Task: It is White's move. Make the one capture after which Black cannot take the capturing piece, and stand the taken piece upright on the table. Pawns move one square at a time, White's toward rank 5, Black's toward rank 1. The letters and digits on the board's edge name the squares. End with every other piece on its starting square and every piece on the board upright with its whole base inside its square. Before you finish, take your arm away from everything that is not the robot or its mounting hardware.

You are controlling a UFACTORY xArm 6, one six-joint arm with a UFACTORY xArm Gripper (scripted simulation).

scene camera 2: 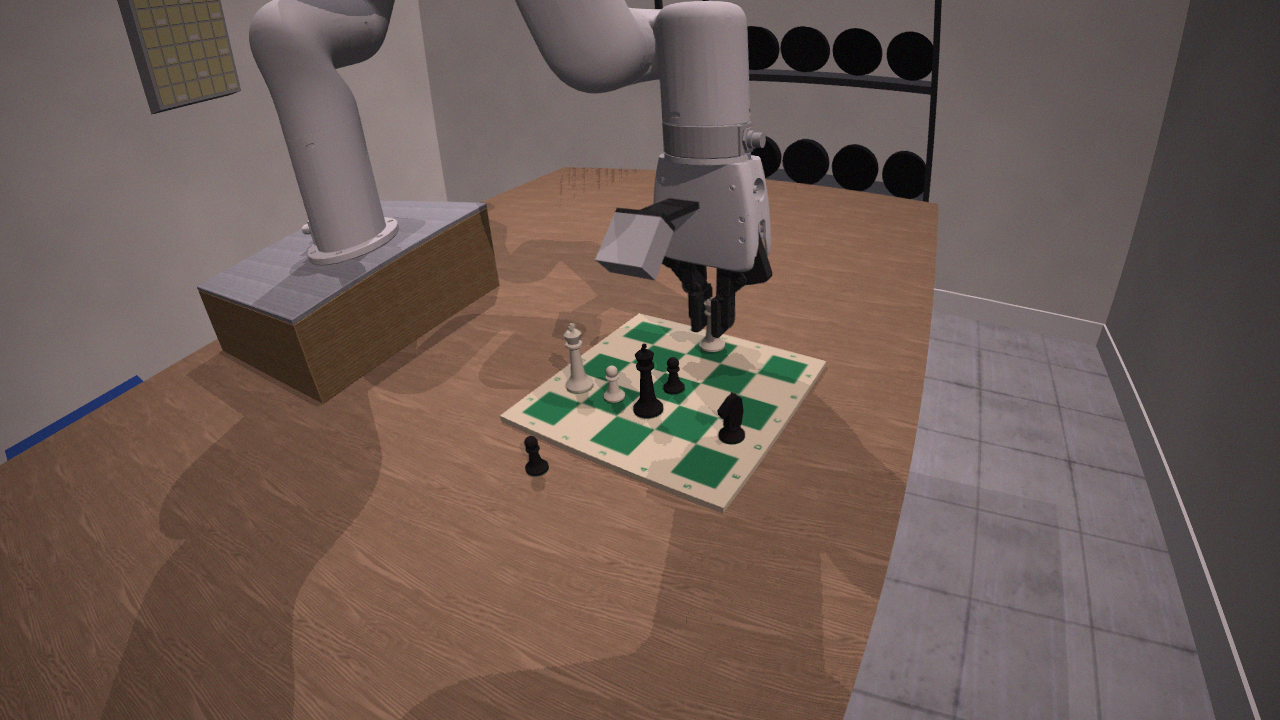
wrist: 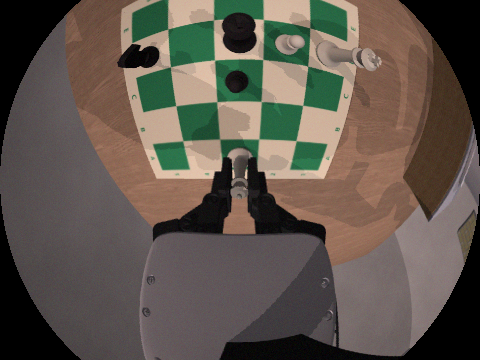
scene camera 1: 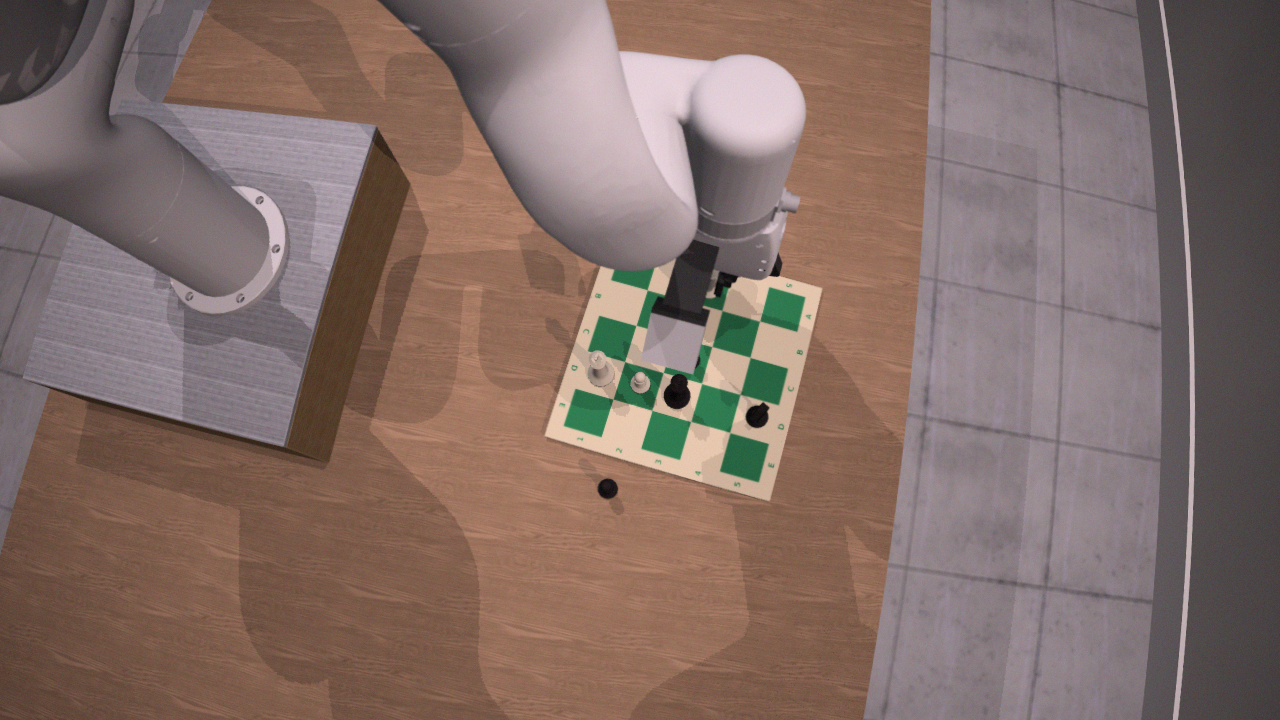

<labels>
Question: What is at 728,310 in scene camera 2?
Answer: My gripper.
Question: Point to a white king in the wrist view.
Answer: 329,54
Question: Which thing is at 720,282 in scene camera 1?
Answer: My gripper.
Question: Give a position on a white king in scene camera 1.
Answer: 600,373
</labels>
